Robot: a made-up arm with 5 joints.
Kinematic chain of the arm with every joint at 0, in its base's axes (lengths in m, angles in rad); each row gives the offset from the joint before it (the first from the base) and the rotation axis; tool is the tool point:
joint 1: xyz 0 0 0.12 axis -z
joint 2: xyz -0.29 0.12 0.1 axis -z
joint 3: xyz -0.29 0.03 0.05 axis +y
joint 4: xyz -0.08 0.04 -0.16 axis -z
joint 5: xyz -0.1 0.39 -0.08 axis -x
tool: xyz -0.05 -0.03 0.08
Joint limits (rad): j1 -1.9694..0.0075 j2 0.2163..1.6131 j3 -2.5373..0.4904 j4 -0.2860..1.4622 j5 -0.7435..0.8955
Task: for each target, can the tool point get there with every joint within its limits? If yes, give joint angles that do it. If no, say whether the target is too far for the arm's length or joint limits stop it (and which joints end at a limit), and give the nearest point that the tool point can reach.
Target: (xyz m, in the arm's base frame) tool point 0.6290 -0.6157 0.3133
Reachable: no: joint limits stop it (at a limit: joint 1, joint 2, joint 3, joint 4, joint 5) | nearest point 0.1497 0.0106 0.2103 | short by 0.795 m
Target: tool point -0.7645 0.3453 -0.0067
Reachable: yes | joints -0.5111 0.5314 -0.3999 -0.1112 -0.5644
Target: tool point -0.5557 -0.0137 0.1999
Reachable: yes | joints -1.5142 0.8236 -1.0501 0.5845 0.3111
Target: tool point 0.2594 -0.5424 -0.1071
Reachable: no: joint limits stop it (at a limit: joint 1, joint 2, joint 3, joint 4, joint 5) | nearest point -0.2117 -0.5511 -0.0093 | short by 0.481 m
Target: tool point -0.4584 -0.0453 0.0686
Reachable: yes | joints -1.5979 0.9258 -1.5055 0.1216 -0.5289
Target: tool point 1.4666 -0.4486 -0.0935
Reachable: no: too far | nearest point 0.2134 0.1260 0.1471 | short by 1.399 m
